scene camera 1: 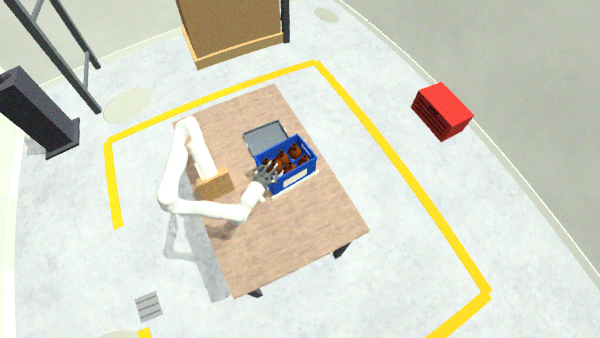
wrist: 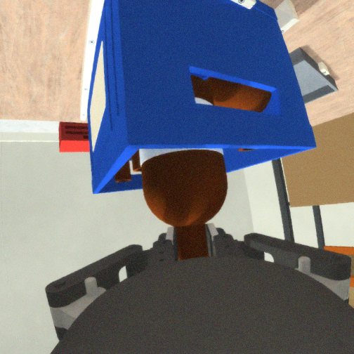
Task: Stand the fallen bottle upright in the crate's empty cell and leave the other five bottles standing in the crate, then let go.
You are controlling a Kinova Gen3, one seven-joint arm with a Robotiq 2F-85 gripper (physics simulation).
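Places are measured from the arm's base along level axes (x ahead, y left, z up), in metres.
Pixels of known places: gripper, between the fingertips: (scene camera 1: 274, 162); arm's base, origin of its link: (scene camera 1: 210, 175).
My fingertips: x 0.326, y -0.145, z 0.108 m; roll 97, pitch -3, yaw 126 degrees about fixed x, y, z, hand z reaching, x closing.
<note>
For each thing: its top centre in the pictures, then the offset to it from my fingertips. "*": a spot on its surface instead. Level surfaces: height alone.
- blue crate, a spot on its surface: (scene camera 1: 312, 167) * 0.199 m ahead, 0.035 m right, 0.147 m down
- grey tray, a spot on its surface: (scene camera 1: 266, 137) * 0.072 m ahead, 0.325 m left, 0.233 m down
- wooden table, height of its surface: 0.238 m down
The blue crate (scene camera 1: 312, 167) (wrist: 165, 60) stands on the table with brown bottles in its cells. My gripper (scene camera 1: 273, 169) (wrist: 191, 235) is shut on the neck of a brown bottle (wrist: 185, 187), at the crate's near left end. In the wrist view this bottle's rounded shoulder is outside the crate's open top, and its white label passes behind the rim into the crate. Its base is hidden. Other bottles show upright in scene camera 1, including one bottle (scene camera 1: 294, 151) at the far end and another bottle (scene camera 1: 303, 160) beside it. A bottle (wrist: 240, 95) shows through the handle slot.
A grey tray (scene camera 1: 266, 137) (wrist: 314, 76) lies behind the crate on the wooden table (scene camera 1: 295, 235). A tan block (scene camera 1: 215, 185) is by the arm's base side. A red box (scene camera 1: 442, 110) (wrist: 74, 137) stands on the floor, away from the table.
</note>
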